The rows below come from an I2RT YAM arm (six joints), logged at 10 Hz.
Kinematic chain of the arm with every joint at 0, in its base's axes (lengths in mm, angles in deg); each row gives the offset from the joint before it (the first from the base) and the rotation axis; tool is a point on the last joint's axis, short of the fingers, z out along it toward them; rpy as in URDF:
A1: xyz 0 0 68 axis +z
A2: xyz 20 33.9 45.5 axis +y
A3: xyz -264 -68.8 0 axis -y
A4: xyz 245 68.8 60 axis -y
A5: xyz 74 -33.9 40.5 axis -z
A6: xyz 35.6 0 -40.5 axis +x
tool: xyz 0 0 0 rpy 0 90 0
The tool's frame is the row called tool.
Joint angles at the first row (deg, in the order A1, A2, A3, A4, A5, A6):
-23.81 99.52 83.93 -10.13 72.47 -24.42
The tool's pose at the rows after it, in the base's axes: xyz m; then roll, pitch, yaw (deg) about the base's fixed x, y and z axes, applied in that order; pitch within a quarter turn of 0, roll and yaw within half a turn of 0:
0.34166, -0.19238, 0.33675, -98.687, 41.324, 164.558
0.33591, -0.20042, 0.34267, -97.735, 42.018, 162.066
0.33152, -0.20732, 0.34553, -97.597, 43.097, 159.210
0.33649, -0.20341, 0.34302, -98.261, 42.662, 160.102
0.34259, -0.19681, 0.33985, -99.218, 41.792, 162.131
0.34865, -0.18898, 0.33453, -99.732, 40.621, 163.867
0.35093, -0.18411, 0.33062, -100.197, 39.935, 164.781
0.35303, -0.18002, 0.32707, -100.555, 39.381, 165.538
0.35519, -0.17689, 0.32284, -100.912, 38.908, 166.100
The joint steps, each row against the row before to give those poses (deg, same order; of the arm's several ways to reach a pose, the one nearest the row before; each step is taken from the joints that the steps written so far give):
-0.57 -0.38 0.77 0.34 1.48 -0.54
-1.38 -0.02 1.16 -0.99 1.84 0.62
-1.16 0.48 1.77 -3.51 1.61 3.39
0.82 0.57 0.48 -1.07 -0.66 0.70
1.22 0.28 -0.17 0.06 -1.57 -0.57
1.38 0.35 -0.51 0.09 -0.73 -0.45
0.77 0.00 -0.63 -0.14 -0.51 0.04
0.65 0.06 -0.53 -0.03 -0.39 0.04
0.53 0.21 -0.50 0.02 -0.33 0.19

